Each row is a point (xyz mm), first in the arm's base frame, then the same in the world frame.
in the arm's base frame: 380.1 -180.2 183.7
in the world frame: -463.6 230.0 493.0
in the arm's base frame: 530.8 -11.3 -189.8
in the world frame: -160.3 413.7 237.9
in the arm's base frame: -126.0 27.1 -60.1
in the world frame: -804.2 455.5 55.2
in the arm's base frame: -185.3 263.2 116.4
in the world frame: -939.5 684.1 196.1
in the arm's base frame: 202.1 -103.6 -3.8
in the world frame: -536.9 317.7 248.8
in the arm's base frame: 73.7 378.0 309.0
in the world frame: -797.9 786.2 490.9
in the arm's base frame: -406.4 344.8 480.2
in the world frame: -1302.9 752.1 422.3
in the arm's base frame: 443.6 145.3 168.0
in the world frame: -402.6 554.9 523.4
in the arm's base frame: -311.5 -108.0 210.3
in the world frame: -1091.6 310.9 204.3
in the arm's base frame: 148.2 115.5 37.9
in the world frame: -605.7 535.4 271.6
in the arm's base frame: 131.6 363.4 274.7
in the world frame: -730.6 772.4 486.2
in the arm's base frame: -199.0 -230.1 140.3
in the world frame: -958.5 190.5 187.7
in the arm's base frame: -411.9 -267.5 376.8
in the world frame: -1255.6 145.3 298.9
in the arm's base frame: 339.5 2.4 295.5
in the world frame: -552.2 407.9 582.4
